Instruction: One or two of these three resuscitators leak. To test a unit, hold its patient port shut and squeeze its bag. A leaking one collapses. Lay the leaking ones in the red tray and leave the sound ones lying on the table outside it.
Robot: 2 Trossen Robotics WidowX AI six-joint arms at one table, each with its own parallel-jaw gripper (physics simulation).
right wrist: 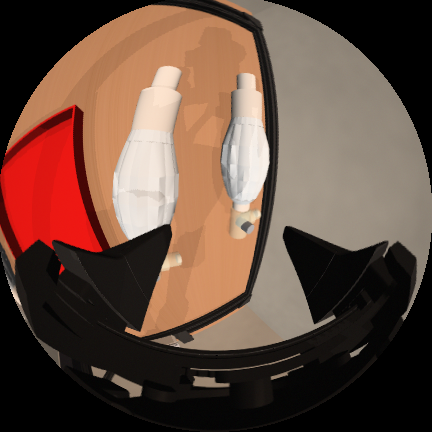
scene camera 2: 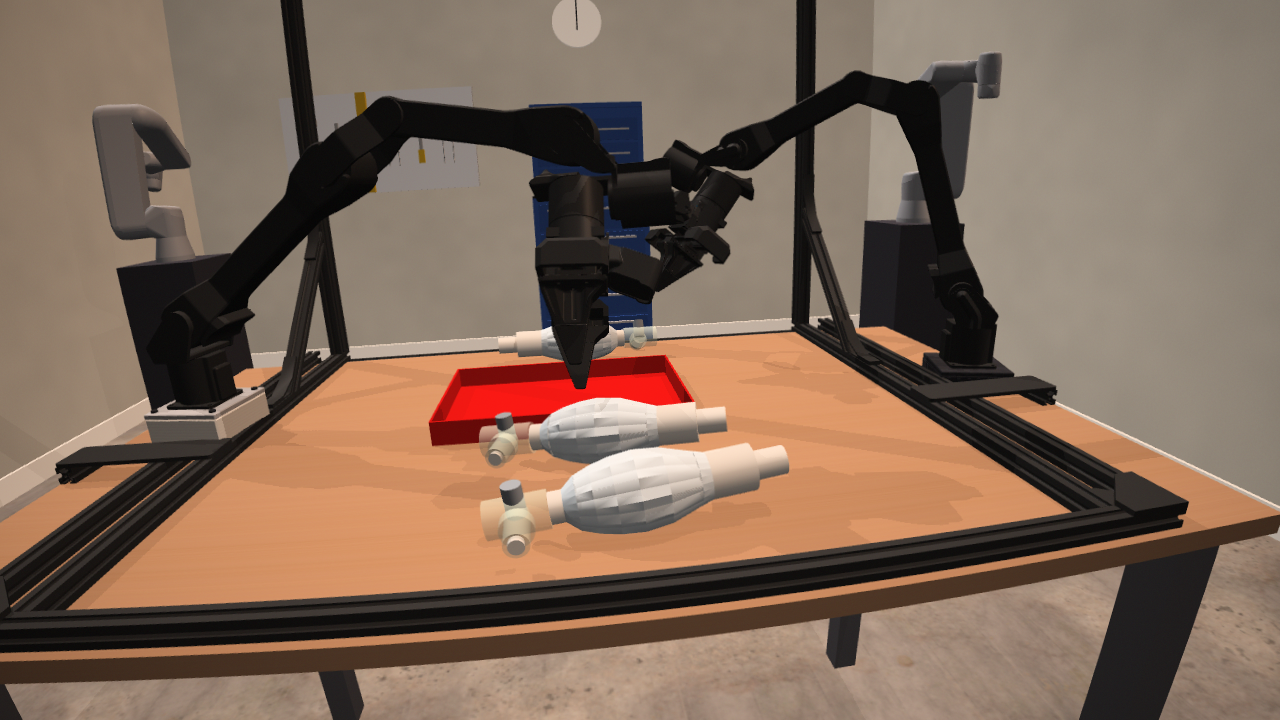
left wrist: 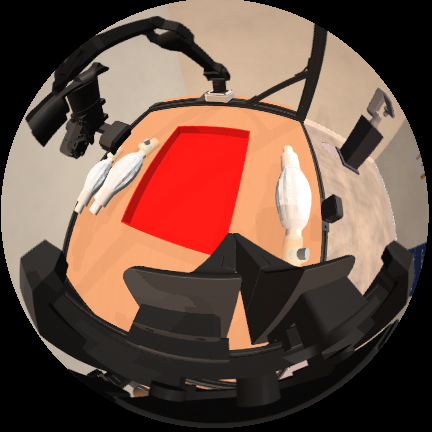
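Where they show: left gripper, between the fingertips: (left wrist: 231, 238); right gripper, between the fingertips: (right wrist: 229, 231) (scene camera 2: 577, 377) (left wrist: 102, 147); left arm's base, origin of its link: (scene camera 2: 966, 362); right arm's base, origin of its link: (scene camera 2: 206, 400) (left wrist: 219, 91).
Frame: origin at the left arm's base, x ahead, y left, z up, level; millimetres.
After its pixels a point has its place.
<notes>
Three resuscitators with full-looking white bags lie on the table outside the red tray (scene camera 2: 435, 434) {y 294, x 673, z -14 mm} (left wrist: 195, 185) {y 118, x 536, z -26 mm} (right wrist: 45, 190) {y 153, x 478, z -26 mm}. The nearest resuscitator (scene camera 2: 640, 489) {y 458, x 397, z 23 mm} (left wrist: 96, 176) {y 400, x 404, z 23 mm} (right wrist: 245, 160) {y 408, x 410, z 32 mm} lies beside the middle resuscitator (scene camera 2: 599, 431) {y 338, x 461, z 19 mm} (left wrist: 119, 172) {y 281, x 457, z 30 mm} (right wrist: 147, 185) {y 306, x 454, z 39 mm}. The far resuscitator (scene camera 2: 541, 342) {y -24, x 651, z 13 mm} (left wrist: 293, 197) {y -59, x 575, z 34 mm} lies behind the tray. My right gripper (scene camera 2: 580, 385) {y 361, x 473, z 83 mm} (right wrist: 229, 231) {y 361, x 473, z 83 mm} is open and empty, above the table near the middle unit. One of its fingers hides part of that unit's valve end in the right wrist view. My left gripper (scene camera 2: 658, 289) {y -9, x 458, z 101 mm} (left wrist: 231, 238) {y -9, x 458, z 101 mm} is shut and empty, raised high.
A black rail frame (scene camera 2: 572, 601) {y 557, x 427, z -13 mm} borders the table (scene camera 2: 895, 474) {y 311, x 165, z -28 mm}, with upright posts at the back. The two arms are close together above the tray in the scene view. Two pale grey robot arms on dark stands are beyond the table's sides.
</notes>
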